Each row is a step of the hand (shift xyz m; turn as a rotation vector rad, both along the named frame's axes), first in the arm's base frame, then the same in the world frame.
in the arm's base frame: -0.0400 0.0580 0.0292 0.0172 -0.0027 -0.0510
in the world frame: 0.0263 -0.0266 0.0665 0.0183 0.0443 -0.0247
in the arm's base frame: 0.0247 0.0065 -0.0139 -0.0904 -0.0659 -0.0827
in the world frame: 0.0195 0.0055 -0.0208 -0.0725 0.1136 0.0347
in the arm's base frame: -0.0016 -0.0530 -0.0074 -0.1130 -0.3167 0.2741
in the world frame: -0.0449 0.0162 -0.0243 -0.3957 -0.1778 -0.0023
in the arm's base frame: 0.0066 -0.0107 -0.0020 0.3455 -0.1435 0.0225
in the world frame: -0.0061 0.0019 -0.0110 0.0108 -0.0901 -0.3637
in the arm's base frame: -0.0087 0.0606 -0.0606 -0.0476 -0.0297 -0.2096
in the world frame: 0.0654 0.0499 0.0255 0.0106 0.2166 -0.0069
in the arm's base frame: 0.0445 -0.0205 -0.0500 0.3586 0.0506 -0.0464
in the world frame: 0.0138 0.0390 -0.0565 0.2038 -0.0602 -0.2969
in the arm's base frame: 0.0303 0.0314 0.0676 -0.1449 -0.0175 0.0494
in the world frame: 0.0218 -0.0775 -0.0008 -0.0880 -0.0053 0.1264
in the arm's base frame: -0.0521 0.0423 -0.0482 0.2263 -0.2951 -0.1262
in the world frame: 0.0284 0.0527 0.0570 -0.1306 0.1080 -0.3543
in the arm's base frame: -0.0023 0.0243 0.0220 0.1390 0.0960 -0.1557
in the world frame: 0.0144 -0.0243 0.0169 0.1824 0.0948 -0.1026
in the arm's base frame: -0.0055 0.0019 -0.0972 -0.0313 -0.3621 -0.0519
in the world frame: 0.0254 0.0934 -0.0104 -0.3147 0.1174 -0.1483
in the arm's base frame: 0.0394 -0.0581 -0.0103 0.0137 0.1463 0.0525
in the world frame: -0.0317 0.0088 -0.0629 0.1191 -0.0776 0.0642
